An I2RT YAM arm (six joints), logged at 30 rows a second.
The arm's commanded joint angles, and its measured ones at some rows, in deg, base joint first. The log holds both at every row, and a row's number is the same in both.
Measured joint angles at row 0: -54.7, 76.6, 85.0, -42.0, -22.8, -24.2
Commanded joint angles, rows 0 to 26: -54.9, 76.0, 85.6, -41.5, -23.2, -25.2; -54.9, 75.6, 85.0, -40.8, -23.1, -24.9; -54.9, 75.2, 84.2, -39.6, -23.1, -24.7; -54.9, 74.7, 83.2, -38.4, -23.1, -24.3; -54.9, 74.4, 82.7, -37.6, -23.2, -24.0; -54.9, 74.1, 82.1, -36.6, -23.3, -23.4; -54.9, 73.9, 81.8, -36.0, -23.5, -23.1; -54.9, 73.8, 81.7, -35.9, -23.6, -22.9; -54.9, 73.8, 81.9, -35.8, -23.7, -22.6; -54.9, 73.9, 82.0, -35.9, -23.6, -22.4; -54.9, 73.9, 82.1, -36.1, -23.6, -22.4; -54.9, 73.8, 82.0, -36.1, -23.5, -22.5; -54.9, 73.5, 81.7, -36.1, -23.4, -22.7; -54.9, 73.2, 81.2, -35.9, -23.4, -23.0; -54.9, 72.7, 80.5, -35.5, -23.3, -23.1; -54.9, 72.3, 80.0, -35.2, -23.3, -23.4; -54.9, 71.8, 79.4, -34.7, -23.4, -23.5; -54.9, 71.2, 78.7, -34.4, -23.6, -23.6; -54.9, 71.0, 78.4, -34.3, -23.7, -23.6; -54.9, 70.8, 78.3, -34.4, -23.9, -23.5; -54.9, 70.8, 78.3, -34.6, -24.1, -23.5; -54.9, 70.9, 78.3, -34.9, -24.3, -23.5; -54.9, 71.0, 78.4, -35.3, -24.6, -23.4; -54.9, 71.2, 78.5, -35.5, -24.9, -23.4; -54.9, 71.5, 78.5, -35.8, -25.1, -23.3; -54.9, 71.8, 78.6, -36.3, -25.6, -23.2; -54.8, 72.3, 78.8, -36.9, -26.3, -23.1
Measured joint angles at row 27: -54.7, 72.2, 78.7, -36.0, -23.4, -23.1
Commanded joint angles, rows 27 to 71: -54.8, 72.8, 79.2, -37.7, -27.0, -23.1; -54.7, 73.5, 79.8, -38.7, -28.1, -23.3; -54.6, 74.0, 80.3, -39.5, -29.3, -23.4; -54.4, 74.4, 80.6, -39.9, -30.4, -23.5; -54.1, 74.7, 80.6, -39.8, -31.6, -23.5; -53.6, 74.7, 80.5, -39.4, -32.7, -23.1; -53.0, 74.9, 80.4, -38.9, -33.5, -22.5; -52.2, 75.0, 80.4, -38.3, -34.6, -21.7; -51.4, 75.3, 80.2, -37.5, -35.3, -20.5; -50.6, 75.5, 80.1, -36.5, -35.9, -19.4; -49.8, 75.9, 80.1, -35.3, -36.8, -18.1; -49.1, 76.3, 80.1, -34.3, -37.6, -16.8; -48.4, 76.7, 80.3, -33.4, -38.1, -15.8; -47.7, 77.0, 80.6, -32.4, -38.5, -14.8; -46.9, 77.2, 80.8, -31.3, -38.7, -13.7; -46.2, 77.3, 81.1, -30.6, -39.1, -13.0; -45.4, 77.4, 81.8, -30.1, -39.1, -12.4; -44.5, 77.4, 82.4, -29.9, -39.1, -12.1; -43.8, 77.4, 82.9, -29.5, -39.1, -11.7; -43.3, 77.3, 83.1, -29.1, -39.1, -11.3; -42.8, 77.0, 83.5, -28.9, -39.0, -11.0; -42.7, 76.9, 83.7, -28.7, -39.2, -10.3; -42.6, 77.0, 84.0, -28.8, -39.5, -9.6; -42.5, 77.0, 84.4, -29.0, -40.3, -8.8; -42.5, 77.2, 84.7, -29.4, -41.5, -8.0; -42.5, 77.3, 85.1, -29.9, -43.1, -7.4; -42.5, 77.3, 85.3, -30.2, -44.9, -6.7; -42.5, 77.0, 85.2, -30.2, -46.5, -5.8; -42.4, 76.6, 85.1, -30.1, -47.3, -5.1; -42.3, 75.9, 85.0, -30.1, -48.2, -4.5; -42.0, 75.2, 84.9, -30.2, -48.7, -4.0; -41.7, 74.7, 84.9, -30.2, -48.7, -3.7; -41.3, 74.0, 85.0, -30.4, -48.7, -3.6; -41.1, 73.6, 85.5, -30.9, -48.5, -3.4; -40.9, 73.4, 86.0, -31.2, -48.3, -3.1; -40.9, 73.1, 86.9, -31.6, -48.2, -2.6; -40.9, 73.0, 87.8, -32.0, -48.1, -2.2; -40.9, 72.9, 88.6, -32.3, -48.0, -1.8; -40.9, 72.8, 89.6, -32.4, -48.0, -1.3; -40.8, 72.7, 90.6, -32.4, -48.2, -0.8; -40.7, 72.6, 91.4, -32.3, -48.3, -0.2; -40.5, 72.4, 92.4, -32.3, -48.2, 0.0; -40.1, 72.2, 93.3, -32.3, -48.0, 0.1; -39.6, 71.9, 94.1, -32.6, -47.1, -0.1; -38.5, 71.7, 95.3, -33.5, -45.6, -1.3
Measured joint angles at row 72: -41.2, 74.3, 91.7, -32.0, -43.1, -2.5
